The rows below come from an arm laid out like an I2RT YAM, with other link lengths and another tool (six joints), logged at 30 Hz.
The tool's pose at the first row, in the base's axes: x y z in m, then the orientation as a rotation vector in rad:
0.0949, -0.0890, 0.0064, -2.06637, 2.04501, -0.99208
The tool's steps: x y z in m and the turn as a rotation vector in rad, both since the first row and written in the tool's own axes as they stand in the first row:
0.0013, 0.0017, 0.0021, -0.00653, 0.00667, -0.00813
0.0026, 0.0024, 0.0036, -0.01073, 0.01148, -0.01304
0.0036, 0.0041, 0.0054, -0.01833, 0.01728, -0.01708
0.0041, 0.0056, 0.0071, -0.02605, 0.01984, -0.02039
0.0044, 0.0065, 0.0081, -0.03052, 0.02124, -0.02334
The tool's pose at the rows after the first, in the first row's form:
0.0943, -0.0912, 0.0044, -2.07903, 2.04740, -0.99623
0.0943, -0.0930, 0.0034, -2.08676, 2.04943, -0.99950
0.0936, -0.0948, 0.0016, -2.09499, 2.05578, -1.00106
0.0930, -0.0961, -0.0003, -2.10263, 2.06132, -0.99836
0.0927, -0.0969, -0.0014, -2.10835, 2.06361, -0.99684

